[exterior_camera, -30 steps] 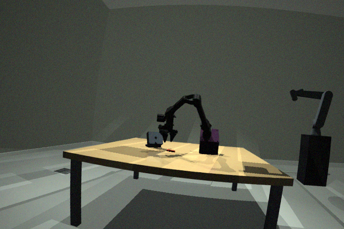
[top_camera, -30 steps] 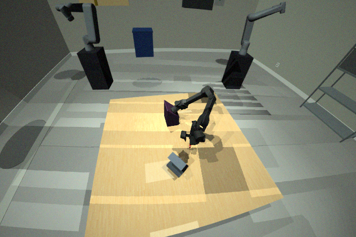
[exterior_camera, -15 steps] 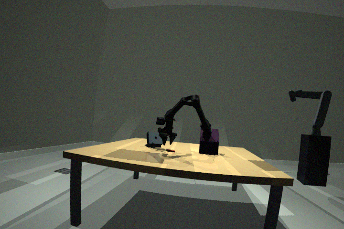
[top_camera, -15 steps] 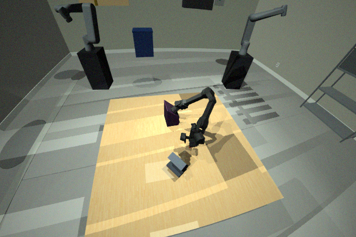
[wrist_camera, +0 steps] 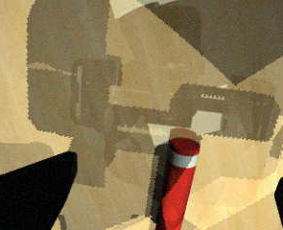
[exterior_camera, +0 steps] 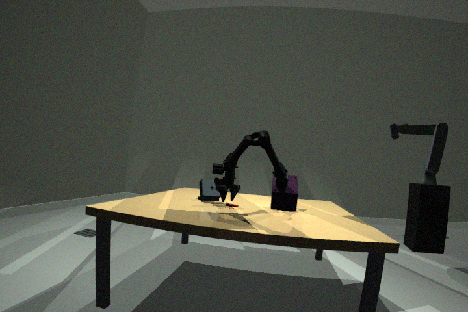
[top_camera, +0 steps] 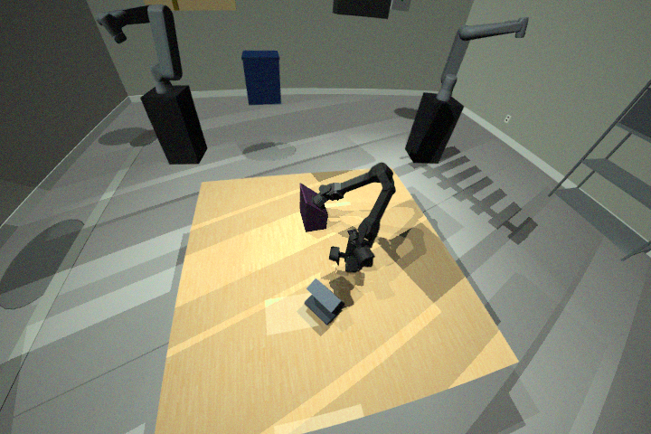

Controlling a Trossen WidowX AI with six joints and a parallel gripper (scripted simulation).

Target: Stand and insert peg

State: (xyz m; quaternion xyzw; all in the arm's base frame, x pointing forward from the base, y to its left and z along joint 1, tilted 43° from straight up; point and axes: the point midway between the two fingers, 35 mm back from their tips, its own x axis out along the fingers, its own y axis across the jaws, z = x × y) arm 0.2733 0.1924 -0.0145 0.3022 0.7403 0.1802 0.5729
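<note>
My gripper tip is now 2 cm past the red peg and 2 cm above it. Also, from my gripper tip: grey sloped panel 16 cm ahead, 12 cm to the right, 5 cm above.
</note>
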